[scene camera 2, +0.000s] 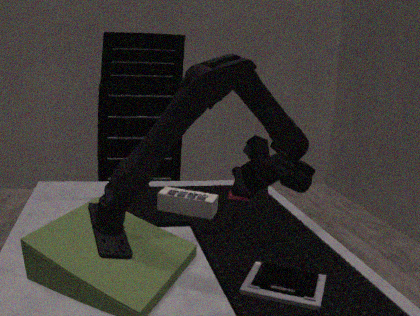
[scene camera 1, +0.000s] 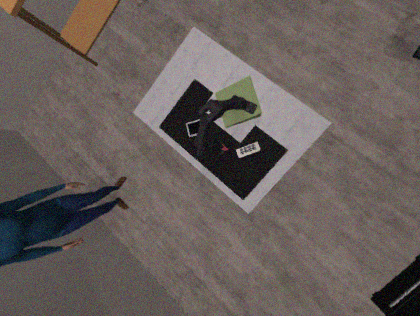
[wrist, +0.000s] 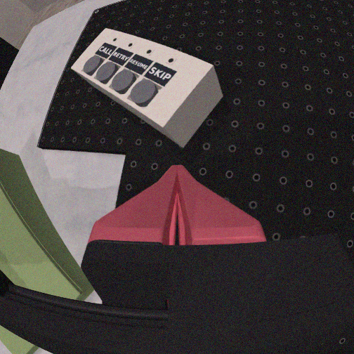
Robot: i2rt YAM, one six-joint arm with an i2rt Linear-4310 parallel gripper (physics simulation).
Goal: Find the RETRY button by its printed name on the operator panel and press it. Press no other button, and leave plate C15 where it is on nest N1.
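Where they show: gripper, fingertip midpoint: [scene camera 2: 228, 197] [scene camera 1: 228, 149]; arm's base, origin of the base link: [scene camera 2: 107, 230] [scene camera 1: 243, 104].
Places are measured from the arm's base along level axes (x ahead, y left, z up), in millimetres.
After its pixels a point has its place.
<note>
The white operator panel [scene camera 1: 254, 152] @[y 243, x 268, z -6 mm] [scene camera 2: 185, 206] @[y 166, x 256, z -32 mm] [wrist: 192, 82] stands on the black mat. In the wrist view its labels read CALL, RETRY, RESUME and SKIP. The RETRY button [wrist: 107, 72] is the grey round one second from the left, between the CALL button [wrist: 92, 65] and the RESUME button [wrist: 123, 81]; the SKIP button [wrist: 144, 93] is at the right end. My gripper [scene camera 1: 225, 148] @[y 69, x 337, z 24 mm] [scene camera 2: 238, 195] @[y 69, x 337, z 24 mm] [wrist: 176, 174] is shut and empty, its red tips together, beside the panel and apart from it. Dark plate C15 [scene camera 2: 285, 279] @[y -256, x 299, z -34 mm] lies in the light frame of nest N1 [scene camera 2: 321, 294] @[y -321, x 346, z -47 mm]; their names are not legible.
The arm stands on a green wedge block [scene camera 1: 235, 120] @[y 5, x 123, z -20 mm] [scene camera 2: 160, 260] @[y -100, x 91, z -33 mm] [wrist: 35, 250] on the pale table [scene camera 1: 170, 75] @[y -680, x 24, z -72 mm] [scene camera 2: 50, 200] @[y 394, x -125, z -72 mm]. The black perforated mat [scene camera 1: 245, 180] @[y 291, x 484, z -59 mm] [scene camera 2: 225, 235] @[y 12, x 306, z -59 mm] [wrist: 300, 125] lies beside it. A person [scene camera 1: 55, 220] stands off the table. A dark cabinet [scene camera 2: 142, 90] stands behind.
</note>
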